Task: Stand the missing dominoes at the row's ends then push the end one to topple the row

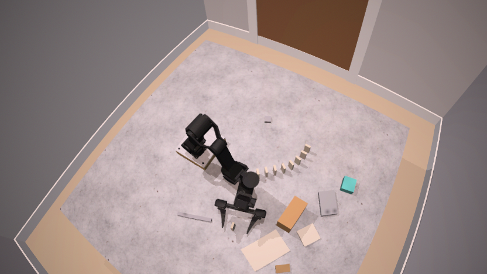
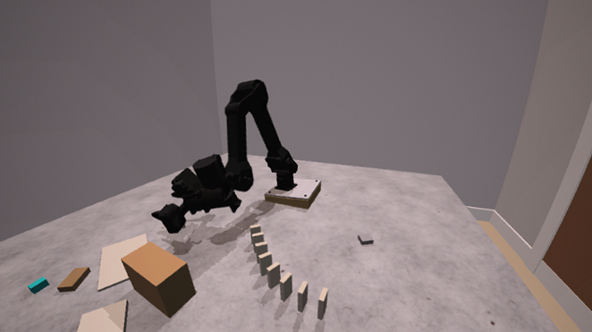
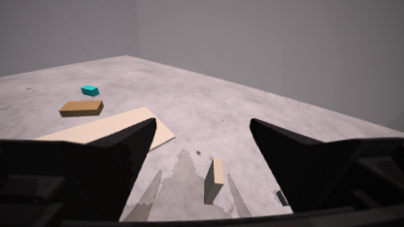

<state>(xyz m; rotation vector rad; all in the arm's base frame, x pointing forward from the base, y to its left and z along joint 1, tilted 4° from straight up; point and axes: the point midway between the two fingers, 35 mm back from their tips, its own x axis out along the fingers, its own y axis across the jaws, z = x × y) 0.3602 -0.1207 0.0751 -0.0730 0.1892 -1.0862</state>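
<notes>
Right now the cream flat panel is 13 cm ahead of my gripper tip, 8 cm below it and 3 cm to the left of it. Round my gripper tip: orange box 19 cm to the left, 11 cm ahead, 5 cm below; grey strip 18 cm behind, 8 cm below, 6 cm to the right; small brown block 23 cm ahead, 8 cm below, 1 cm to the left.
</notes>
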